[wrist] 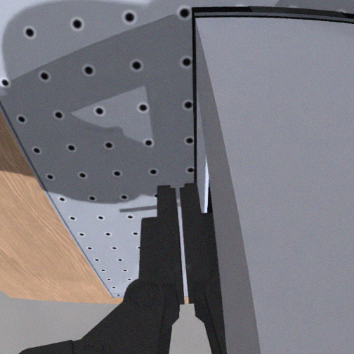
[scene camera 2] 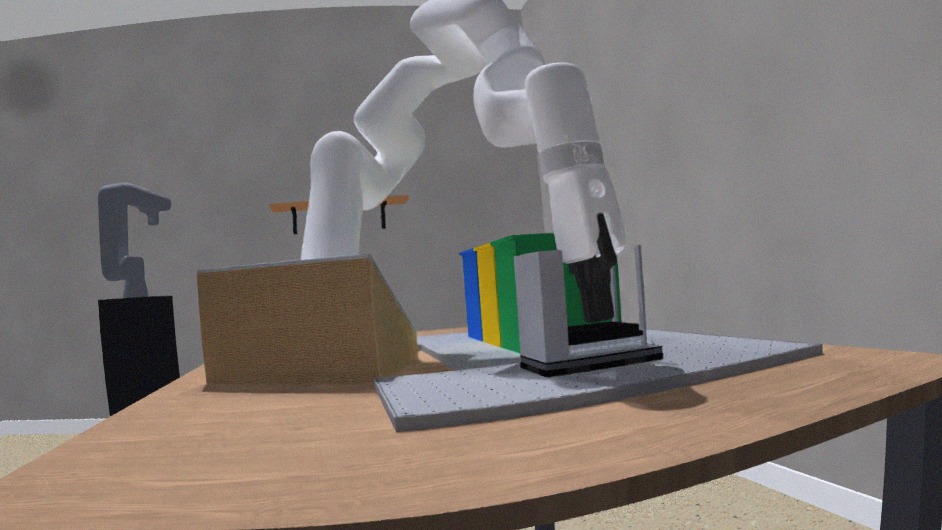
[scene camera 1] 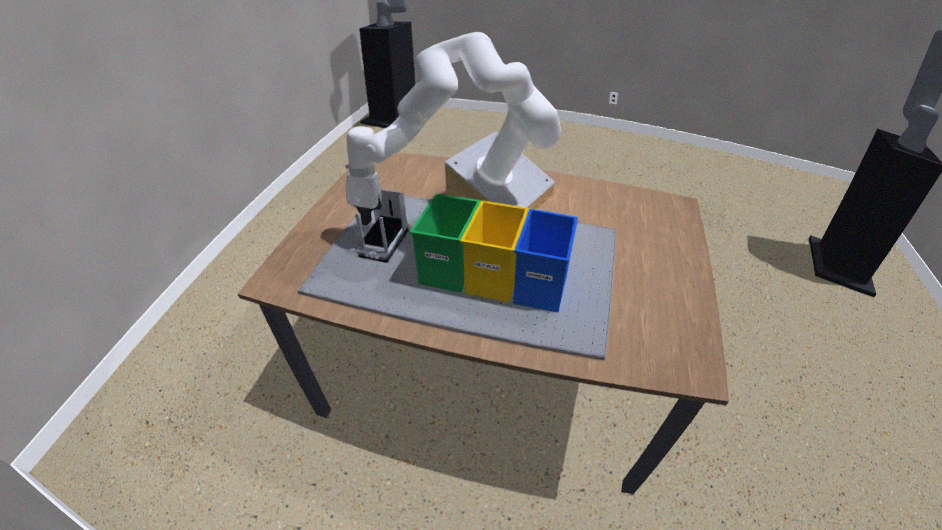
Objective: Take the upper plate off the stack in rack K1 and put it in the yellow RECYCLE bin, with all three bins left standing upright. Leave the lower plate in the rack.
Scene:
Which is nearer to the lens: the pale plate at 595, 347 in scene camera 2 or the blue bin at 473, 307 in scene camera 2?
The pale plate.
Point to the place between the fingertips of my gripper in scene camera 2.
At 599, 320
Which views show the green bin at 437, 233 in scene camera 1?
Scene camera 2 and scene camera 1 only.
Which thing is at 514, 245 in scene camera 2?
A green bin.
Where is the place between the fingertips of my gripper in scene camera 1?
366, 223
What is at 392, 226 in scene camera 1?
A black plate.

